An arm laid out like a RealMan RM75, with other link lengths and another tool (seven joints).
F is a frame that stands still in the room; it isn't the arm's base.
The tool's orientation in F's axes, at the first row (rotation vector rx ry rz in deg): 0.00, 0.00, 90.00
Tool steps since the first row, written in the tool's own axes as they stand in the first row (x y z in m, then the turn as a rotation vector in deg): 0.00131, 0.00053, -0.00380, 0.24, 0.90, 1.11; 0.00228, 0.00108, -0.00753, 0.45, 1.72, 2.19; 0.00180, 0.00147, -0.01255, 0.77, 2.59, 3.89; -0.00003, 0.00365, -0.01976, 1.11, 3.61, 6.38; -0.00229, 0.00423, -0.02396, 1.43, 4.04, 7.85; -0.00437, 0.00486, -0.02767, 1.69, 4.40, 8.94; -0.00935, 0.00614, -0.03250, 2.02, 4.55, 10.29; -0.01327, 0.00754, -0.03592, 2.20, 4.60, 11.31
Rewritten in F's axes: -0.00053, 0.00131, -0.00380, -0.90, 0.24, 1.11; -0.00108, 0.00228, -0.00753, -1.72, 0.45, 2.19; -0.00147, 0.00180, -0.01255, -2.59, 0.77, 3.89; -0.00365, -0.00003, -0.01976, -3.61, 1.11, 6.38; -0.00423, -0.00229, -0.02396, -4.04, 1.43, 7.85; -0.00486, -0.00437, -0.02767, -4.40, 1.69, 8.94; -0.00614, -0.00935, -0.03250, -4.55, 2.02, 10.29; -0.00754, -0.01327, -0.03592, -4.60, 2.20, 11.31
